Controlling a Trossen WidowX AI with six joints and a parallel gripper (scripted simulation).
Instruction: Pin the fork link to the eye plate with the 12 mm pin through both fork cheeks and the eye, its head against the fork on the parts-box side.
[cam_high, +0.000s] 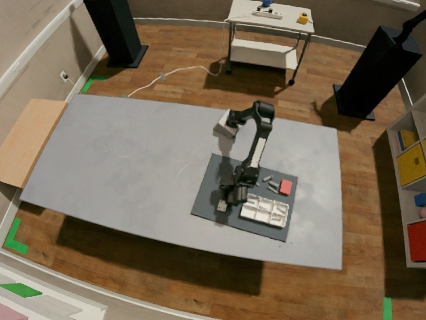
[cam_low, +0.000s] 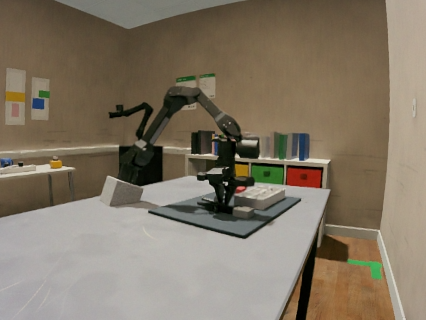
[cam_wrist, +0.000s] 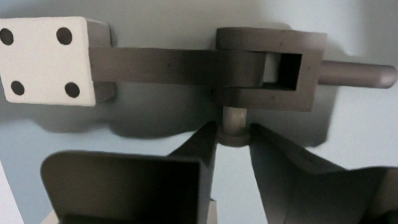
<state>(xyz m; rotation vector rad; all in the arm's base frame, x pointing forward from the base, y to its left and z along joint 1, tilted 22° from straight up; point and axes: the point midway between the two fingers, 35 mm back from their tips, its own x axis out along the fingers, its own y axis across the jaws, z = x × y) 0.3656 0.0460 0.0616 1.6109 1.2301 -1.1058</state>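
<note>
Right now my hand is 30 mm above the headed pin and 20 mm to the left of it. Round my hand: eye plate: 40 mm to the right, 30 mm below, 10 mm ahead; mat: 60 mm to the left, 50 mm below, 10 mm ahead; fork link: 30 mm to the right, 30 mm below, 30 mm behind.
</note>
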